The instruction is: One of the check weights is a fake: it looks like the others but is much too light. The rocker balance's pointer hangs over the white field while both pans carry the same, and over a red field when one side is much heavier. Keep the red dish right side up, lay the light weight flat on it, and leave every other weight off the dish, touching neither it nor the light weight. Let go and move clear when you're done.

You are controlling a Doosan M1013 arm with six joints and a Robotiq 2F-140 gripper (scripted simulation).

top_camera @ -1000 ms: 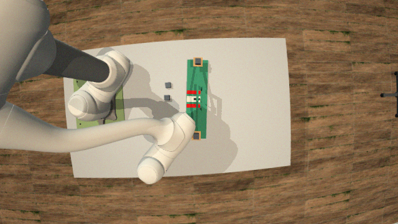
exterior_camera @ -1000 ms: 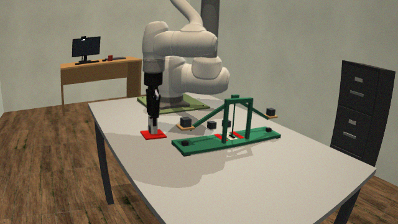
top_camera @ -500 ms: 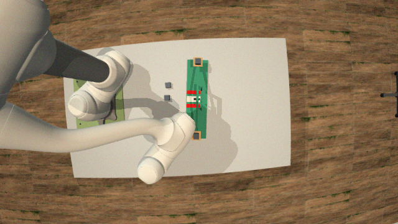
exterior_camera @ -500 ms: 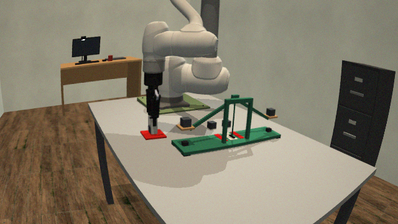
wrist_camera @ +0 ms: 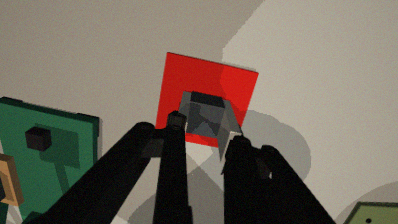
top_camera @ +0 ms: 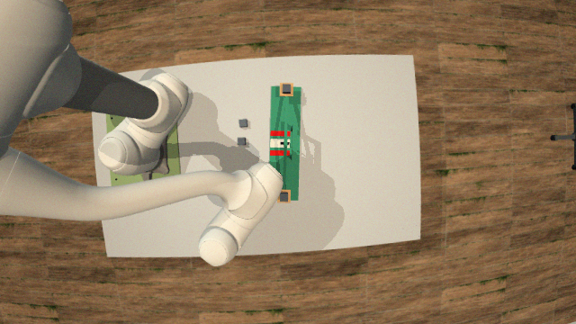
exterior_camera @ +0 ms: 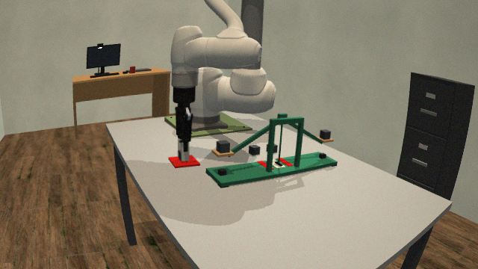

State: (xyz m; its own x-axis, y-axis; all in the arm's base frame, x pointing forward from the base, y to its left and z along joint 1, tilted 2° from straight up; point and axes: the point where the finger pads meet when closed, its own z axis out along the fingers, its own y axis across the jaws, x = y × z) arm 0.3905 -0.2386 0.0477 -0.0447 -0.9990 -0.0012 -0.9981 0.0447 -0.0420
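Right now the red dish is 40 mm below my hand. The rest, counted from my hand: green rocker balance: 180 mm ahead, 260 mm to the left, 50 mm above.
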